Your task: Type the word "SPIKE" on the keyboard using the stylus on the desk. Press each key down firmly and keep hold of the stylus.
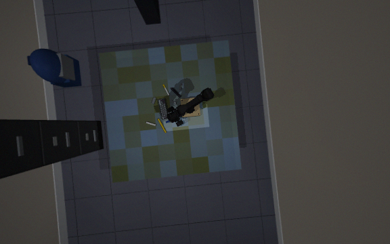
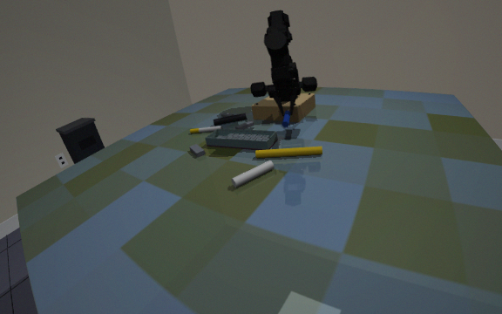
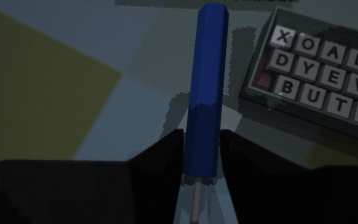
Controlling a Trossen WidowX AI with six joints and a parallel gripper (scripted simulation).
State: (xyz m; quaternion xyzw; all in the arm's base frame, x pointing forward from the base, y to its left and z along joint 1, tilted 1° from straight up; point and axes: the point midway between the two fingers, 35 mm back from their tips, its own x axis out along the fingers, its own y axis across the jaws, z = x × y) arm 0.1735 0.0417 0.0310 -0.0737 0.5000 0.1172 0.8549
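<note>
Right now my gripper tip is 23 cm to the left of the small grey block, 14 cm short of it and 5 cm above it. The rest, counted from my gripper tip: yellow cylinder: 13 cm ahead, 5 cm below, 3 cm to the left; then blue stylus: 1 cm behind; then grey stylus tip: 4 cm behind, 1 cm to the right.
</note>
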